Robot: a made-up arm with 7 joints.
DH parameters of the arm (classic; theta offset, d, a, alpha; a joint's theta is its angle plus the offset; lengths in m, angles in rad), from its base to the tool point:
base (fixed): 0 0 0 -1.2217
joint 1: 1.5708 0 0 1.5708
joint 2: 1.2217 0 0 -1.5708
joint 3: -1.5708 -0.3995 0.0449 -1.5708
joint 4: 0 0 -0.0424 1.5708
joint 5: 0 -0.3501 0 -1.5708
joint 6: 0 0 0 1.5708
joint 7: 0 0 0 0
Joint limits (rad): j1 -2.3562..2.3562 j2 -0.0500..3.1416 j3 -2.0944..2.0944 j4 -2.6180..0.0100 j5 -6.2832..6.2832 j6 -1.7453..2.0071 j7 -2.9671..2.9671
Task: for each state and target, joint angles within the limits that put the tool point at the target. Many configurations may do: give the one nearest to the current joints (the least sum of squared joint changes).
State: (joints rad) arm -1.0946 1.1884 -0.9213 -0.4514 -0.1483 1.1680 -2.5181
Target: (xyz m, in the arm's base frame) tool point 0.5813 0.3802 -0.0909
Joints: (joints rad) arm -0.9296 1.2487 -0.9832 -0.9965 -0.1483 1.1680 -2.5181
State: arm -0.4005 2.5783 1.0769 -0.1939 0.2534 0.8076 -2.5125
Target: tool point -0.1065 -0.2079 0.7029
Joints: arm -0.1945 3.1416 1.3969 -0.6188 0.2534 0.8076 -2.5125
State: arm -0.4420 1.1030 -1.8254 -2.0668 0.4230 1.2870 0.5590
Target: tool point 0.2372 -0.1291 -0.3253
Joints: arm -0.7189 0.7606 -1.5531 -2.1911 0.4230 1.2870 0.5590
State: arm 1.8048 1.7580 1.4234 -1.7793 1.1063 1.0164 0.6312
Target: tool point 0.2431 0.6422 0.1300
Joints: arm 1.7914 1.8300 1.4387 -1.0081 1.1063 1.0164 0.6312
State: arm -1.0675 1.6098 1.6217 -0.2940 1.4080 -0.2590 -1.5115
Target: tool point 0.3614 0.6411 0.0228
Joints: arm -1.0964 1.0077 1.6182 -0.6756 1.4080 -0.2590 -1.5115
